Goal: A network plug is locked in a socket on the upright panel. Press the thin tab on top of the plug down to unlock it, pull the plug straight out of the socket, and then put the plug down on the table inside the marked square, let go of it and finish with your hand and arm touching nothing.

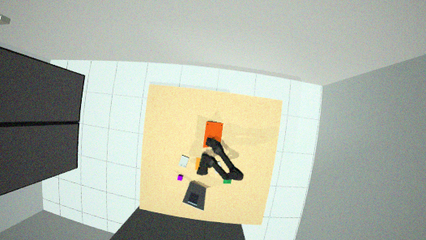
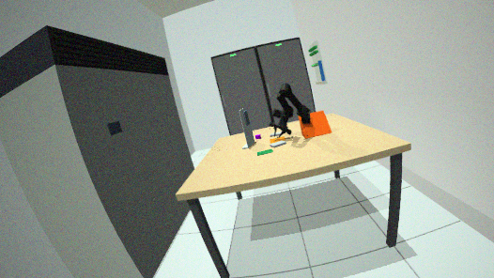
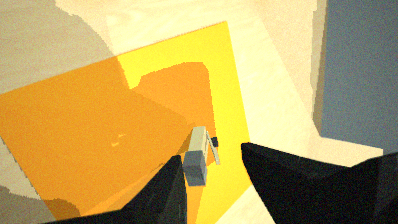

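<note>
My gripper tip is now right at the plug. From my gripper tip the other things lie so: green patch (27 cm to the left, 6 cm ahead, 2 cm below); grey upright panel (21 cm ahead, 12 cm above, 1 cm to the left); yellow-orange marked square (2 cm below, 1 cm behind).
</note>
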